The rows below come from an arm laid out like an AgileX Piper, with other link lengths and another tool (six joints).
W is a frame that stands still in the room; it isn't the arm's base.
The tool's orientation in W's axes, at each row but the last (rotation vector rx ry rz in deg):
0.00 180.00 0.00
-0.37 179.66 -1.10
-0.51 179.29 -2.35
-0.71 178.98 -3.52
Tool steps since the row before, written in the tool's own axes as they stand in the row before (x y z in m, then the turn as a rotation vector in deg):
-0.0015 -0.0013 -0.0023 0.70 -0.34 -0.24
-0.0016 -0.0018 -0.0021 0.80 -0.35 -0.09
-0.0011 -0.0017 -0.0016 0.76 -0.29 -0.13
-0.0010 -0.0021 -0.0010 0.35 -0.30 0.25
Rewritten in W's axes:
0.0015 -0.0013 0.0023 -0.70 -0.34 0.24
0.0016 -0.0018 0.0021 -0.80 -0.35 0.09
0.0011 -0.0017 0.0017 -0.76 -0.29 0.13
0.0010 -0.0021 0.0011 -0.34 -0.31 -0.24

